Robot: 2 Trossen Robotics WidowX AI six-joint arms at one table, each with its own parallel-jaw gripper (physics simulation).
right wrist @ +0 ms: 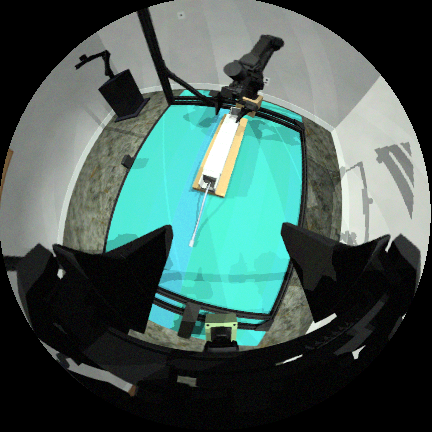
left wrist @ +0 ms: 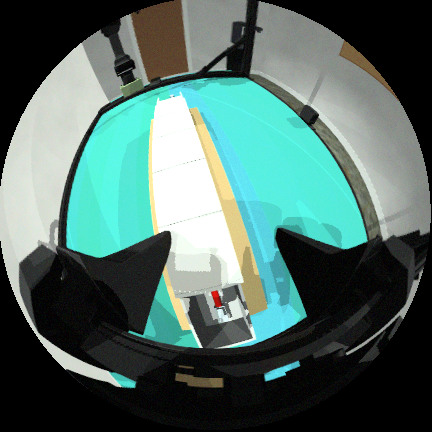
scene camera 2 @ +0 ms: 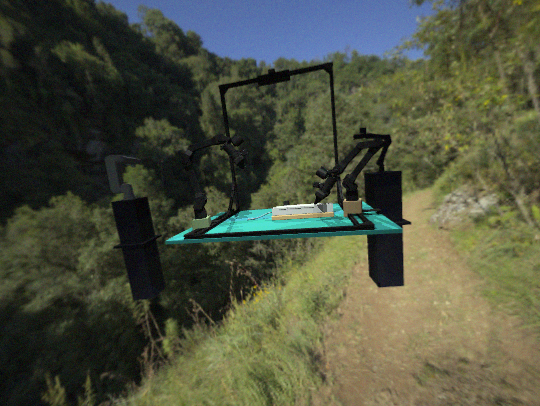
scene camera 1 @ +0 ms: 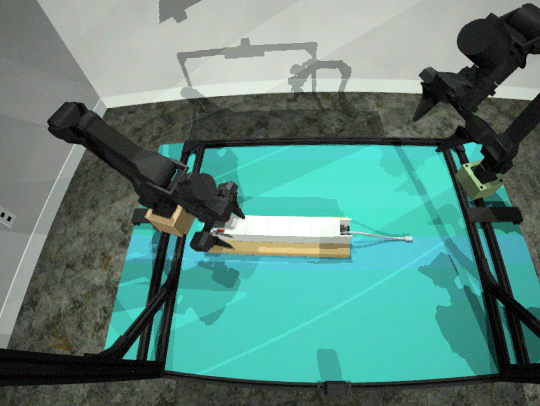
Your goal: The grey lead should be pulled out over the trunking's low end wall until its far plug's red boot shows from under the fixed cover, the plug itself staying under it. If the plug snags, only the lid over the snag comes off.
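Frame: origin at the left arm's base, x right, y ahead, z up, level; millimetres.
Where they show: left gripper, between the fingertips: [right wrist: 225, 118] [left wrist: 224, 235] [scene camera 2: 316, 203] [scene camera 1: 238, 232]; right gripper, between the fingertips: [right wrist: 228, 229] [scene camera 2: 247, 171] [scene camera 1: 424, 135]; left arm's base, origin of its link: [right wrist: 250, 95] [scene camera 2: 352, 199] [scene camera 1: 165, 206]; right arm's base, origin of its link: [right wrist: 220, 333] [left wrist: 129, 81] [scene camera 2: 200, 217] [scene camera 1: 483, 173].
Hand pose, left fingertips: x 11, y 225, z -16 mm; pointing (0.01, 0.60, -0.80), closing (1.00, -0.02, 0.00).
Observation:
Each offset is from my left fingertips to the top centre of the thing. "spot": to the spot under its first point. Level surfaces: height alone.
The white trunking [scene camera 1: 295, 227] [scene camera 2: 300, 209] [left wrist: 182, 185] [right wrist: 220, 150] lies on a wooden base {dz -53 mm} [scene camera 1: 300, 249] [left wrist: 223, 195], with flat lids along its top. The grey lead {spot: dz -52, dx -110, dy +356 mm} [scene camera 1: 377, 235] [right wrist: 200, 215] leaves its right end in scene camera 1 and ends in a pale plug {dz -68, dx -133, dy +449 mm} [scene camera 1: 409, 239] [right wrist: 191, 244] above or on the table; contact is unclear. At the opposite, open end a red boot {dz -43, dx -8, dy -66 mm} [scene camera 1: 220, 231] [left wrist: 216, 299] with a clear plug shows beside the cover's edge. My left gripper [scene camera 1: 238, 232] [left wrist: 224, 235] is open above that end. My right gripper [scene camera 1: 426, 135] [right wrist: 228, 229] is open and empty, high and away.
Black frame rails [scene camera 1: 320, 142] border the teal table {dz -77 mm} [scene camera 1: 325, 310]. The left arm stands on a tan block [scene camera 1: 172, 222], the right arm on a green block [scene camera 1: 477, 182]. A small black box [scene camera 1: 335, 387] sits at the table's near edge in scene camera 1.

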